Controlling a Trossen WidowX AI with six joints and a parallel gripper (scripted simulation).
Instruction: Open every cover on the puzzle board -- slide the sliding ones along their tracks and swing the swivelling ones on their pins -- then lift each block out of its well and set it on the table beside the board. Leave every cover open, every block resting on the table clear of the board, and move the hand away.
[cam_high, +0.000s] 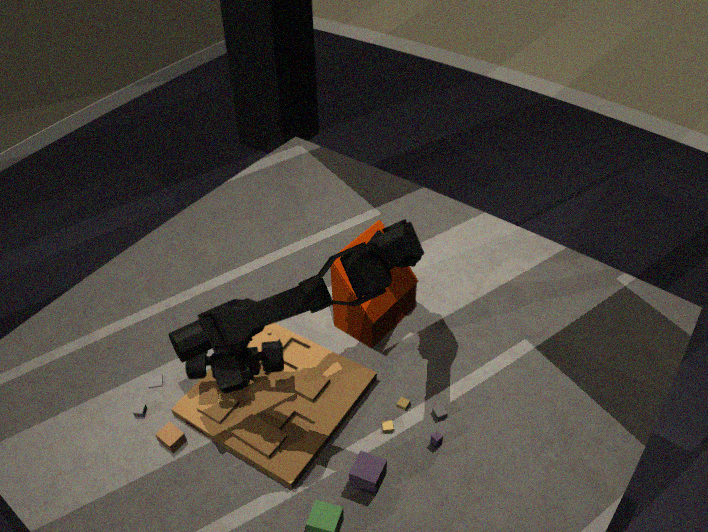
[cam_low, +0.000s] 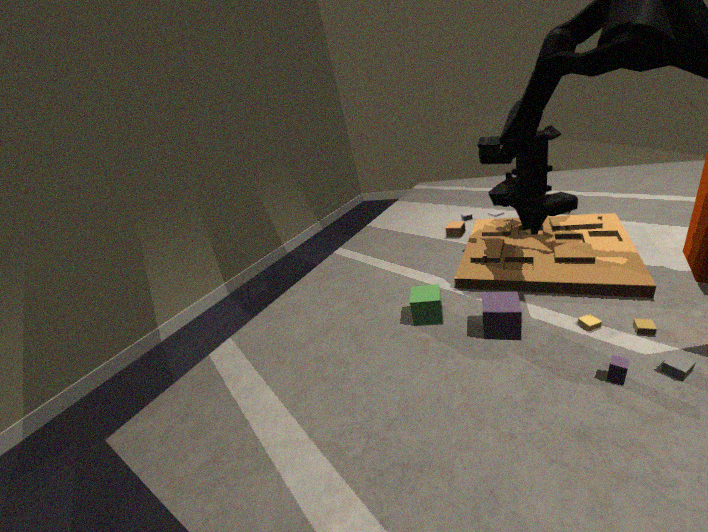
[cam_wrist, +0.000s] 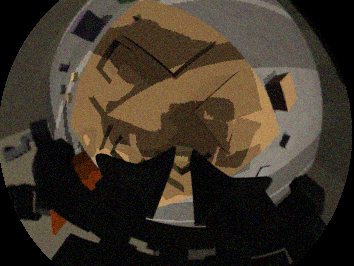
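Now: gripper tip 1 cm past the tan puzzle board, 5 cm to the right of it and 1 cm below it. Also, from my gripper tip: brown cube 17 cm ahead, 4 cm to the right; then green cube 15 cm ahead, 31 cm to the left, 1 cm above; then purple cube 4 cm ahead, 32 cm to the left, 1 cm above.
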